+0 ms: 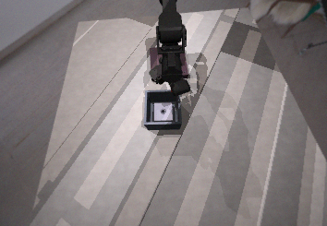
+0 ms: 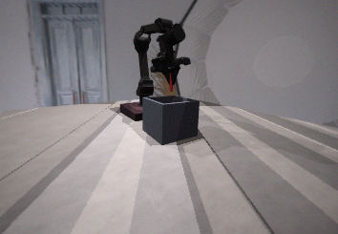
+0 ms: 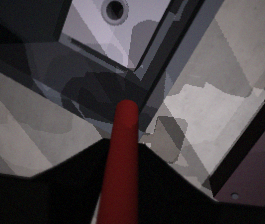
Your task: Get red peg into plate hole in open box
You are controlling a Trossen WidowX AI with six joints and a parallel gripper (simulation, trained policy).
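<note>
My gripper tip is 70 mm short of the pale plate, 60 mm to the left of it and 140 mm above it. Also, from my gripper tip: red peg 10 mm above.
</note>
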